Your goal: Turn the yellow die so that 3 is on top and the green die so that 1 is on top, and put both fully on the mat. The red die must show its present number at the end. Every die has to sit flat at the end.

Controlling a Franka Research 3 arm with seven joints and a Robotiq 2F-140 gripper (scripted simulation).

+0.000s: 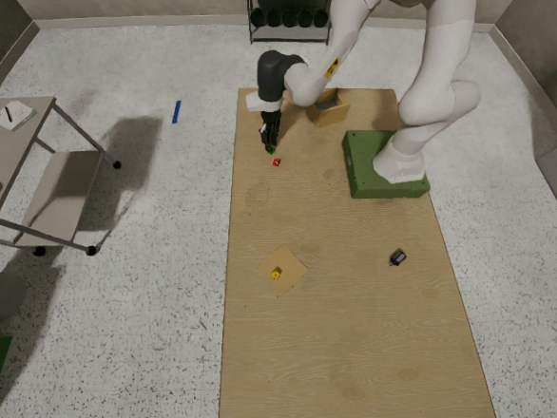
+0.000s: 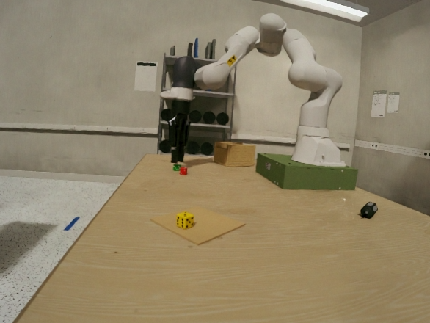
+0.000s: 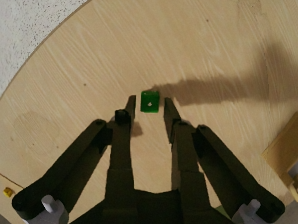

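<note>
Right now the green die is 5 cm below my hand. Also, from my hand: wooden box 28 cm behind, 25 cm to the right, 2 cm below; tan mat 55 cm to the left, 6 cm below, 6 cm behind; red die 7 cm to the left, 5 cm below, 3 cm behind.
</note>
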